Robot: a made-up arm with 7 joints. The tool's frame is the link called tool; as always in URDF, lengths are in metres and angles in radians. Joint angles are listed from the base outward.
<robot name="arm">
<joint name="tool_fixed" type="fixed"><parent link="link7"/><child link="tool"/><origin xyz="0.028 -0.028 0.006" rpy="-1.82 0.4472 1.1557"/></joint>
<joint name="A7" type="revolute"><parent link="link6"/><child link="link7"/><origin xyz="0.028 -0.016 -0.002" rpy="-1.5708 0 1.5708"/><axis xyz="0 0 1"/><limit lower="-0.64" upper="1.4"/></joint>
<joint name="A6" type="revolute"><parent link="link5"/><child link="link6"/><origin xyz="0.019 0.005 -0.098" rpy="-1.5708 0 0"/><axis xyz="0 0 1"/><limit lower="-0.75" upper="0.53"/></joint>
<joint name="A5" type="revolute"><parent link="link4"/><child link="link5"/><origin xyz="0.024 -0.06 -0.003" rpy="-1.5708 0 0"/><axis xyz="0 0 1"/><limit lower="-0.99" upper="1.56"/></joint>
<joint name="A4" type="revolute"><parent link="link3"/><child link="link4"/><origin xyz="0.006 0.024 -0.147" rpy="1.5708 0 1.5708"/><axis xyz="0 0 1"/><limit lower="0.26" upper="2.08"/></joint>
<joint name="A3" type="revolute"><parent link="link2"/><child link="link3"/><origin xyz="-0.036 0.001 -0.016" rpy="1.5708 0 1.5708"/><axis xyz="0 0 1"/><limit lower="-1.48" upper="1.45"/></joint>
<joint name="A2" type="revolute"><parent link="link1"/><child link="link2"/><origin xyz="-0.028 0.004 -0.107" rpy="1.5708 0 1.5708"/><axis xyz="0 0 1"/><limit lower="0.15" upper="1.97"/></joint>
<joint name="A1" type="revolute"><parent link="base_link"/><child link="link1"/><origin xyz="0.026 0.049 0.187" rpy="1.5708 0 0"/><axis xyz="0 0 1"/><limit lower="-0.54" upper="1.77"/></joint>
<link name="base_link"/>
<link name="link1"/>
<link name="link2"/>
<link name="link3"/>
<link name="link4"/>
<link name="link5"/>
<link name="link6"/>
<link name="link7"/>
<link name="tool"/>
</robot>
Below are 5 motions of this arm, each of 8 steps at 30 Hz.
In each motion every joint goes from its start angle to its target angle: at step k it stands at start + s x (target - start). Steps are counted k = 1, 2, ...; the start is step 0. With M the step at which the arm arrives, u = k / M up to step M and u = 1 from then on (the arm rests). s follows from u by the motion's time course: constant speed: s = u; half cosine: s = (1 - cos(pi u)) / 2; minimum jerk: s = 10 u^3 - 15 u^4 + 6 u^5.
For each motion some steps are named. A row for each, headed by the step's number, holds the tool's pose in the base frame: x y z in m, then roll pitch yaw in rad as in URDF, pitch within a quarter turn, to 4 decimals.
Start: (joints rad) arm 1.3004 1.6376 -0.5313 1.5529 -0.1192 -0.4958 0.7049
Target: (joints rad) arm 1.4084 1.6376 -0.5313 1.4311 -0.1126 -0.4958 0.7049
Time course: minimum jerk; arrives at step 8
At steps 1, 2, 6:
1: 0.1448 0.2750 0.2804 2.9051 1.2197 -0.3716
2: 0.1443 0.2768 0.2820 2.8947 1.2075 -0.3741
6: 0.1382 0.2937 0.2966 2.8098 1.0946 -0.3900

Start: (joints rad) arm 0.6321 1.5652 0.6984 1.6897 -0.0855 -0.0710 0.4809
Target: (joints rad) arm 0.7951 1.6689 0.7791 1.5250 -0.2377 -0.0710 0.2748
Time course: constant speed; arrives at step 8
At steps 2, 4, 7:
2: 0.0151 0.2545 0.3576 2.9823 0.2431 -0.3102
4: 0.0024 0.2572 0.3619 3.0078 0.1305 -0.2546
7: -0.0175 0.2607 0.3664 3.0349 -0.0393 -0.1776

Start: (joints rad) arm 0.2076 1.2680 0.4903 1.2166 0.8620 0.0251 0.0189
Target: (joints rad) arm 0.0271 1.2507 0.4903 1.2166 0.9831 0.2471 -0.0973
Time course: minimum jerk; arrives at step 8
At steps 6, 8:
6: 0.1261 0.4114 0.2496 1.4922 -0.4354 -0.5969
8: 0.1271 0.4123 0.2467 1.4509 -0.4233 -0.5703

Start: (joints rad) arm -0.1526 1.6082 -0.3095 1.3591 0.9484 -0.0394 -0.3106
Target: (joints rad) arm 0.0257 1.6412 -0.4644 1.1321 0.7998 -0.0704 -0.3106
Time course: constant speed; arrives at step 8
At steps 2, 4, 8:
2: 0.1706 0.3633 0.1712 1.5007 0.4262 -0.7458
4: 0.1693 0.3706 0.1731 1.5565 0.4669 -0.6899
8: 0.1655 0.3853 0.1773 1.6731 0.5426 -0.5664

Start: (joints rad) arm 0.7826 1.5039 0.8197 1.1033 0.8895 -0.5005 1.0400
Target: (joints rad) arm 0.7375 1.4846 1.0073 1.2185 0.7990 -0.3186 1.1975
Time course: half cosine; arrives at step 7
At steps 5, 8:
5: -0.0505 0.3552 0.3478 2.8816 0.3595 -1.2155
8: -0.0543 0.3516 0.3473 2.8633 0.3816 -1.2133

